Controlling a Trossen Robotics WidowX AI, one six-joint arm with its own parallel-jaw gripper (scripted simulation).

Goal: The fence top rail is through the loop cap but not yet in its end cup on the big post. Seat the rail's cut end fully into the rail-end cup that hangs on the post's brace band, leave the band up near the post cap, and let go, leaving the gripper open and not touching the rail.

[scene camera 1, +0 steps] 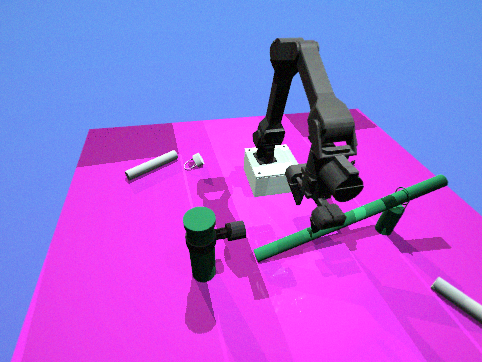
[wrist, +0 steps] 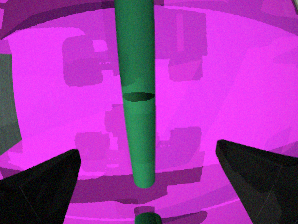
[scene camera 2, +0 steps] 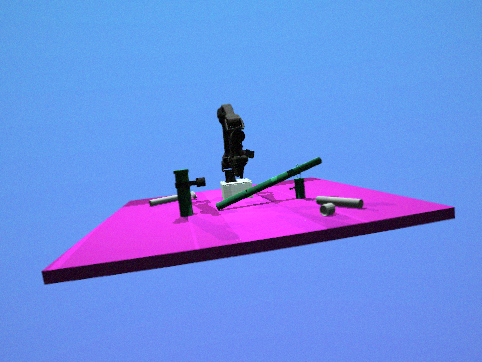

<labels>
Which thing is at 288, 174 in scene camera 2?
A green top rail.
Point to a big green post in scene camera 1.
199, 222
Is my gripper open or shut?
Open.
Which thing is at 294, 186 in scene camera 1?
My gripper.
</labels>
